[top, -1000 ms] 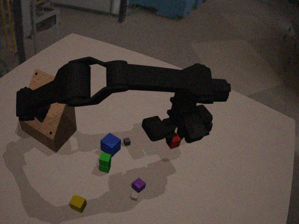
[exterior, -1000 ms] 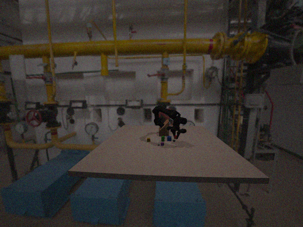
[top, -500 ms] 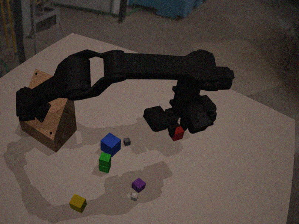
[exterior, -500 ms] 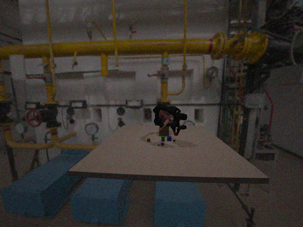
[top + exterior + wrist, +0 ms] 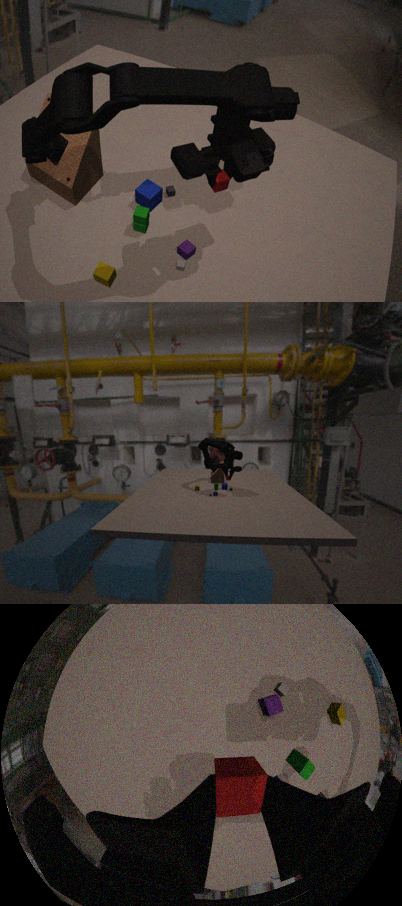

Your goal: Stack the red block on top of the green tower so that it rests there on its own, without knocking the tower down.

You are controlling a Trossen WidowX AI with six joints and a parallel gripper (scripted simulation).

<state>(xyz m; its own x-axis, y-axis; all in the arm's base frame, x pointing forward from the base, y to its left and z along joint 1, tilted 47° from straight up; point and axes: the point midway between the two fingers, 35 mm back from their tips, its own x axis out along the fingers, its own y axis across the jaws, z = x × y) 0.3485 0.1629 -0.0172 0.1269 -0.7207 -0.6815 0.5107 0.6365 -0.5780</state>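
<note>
Right now the blue block is 140 mm behind my gripper tip, 110 mm below it and 30 mm to the right of it. Round my gripper tip: purple block 120 mm below, 100 mm to the right; red block 10 mm above; small grey cube 130 mm below, 120 mm behind, 20 mm to the left.
</note>
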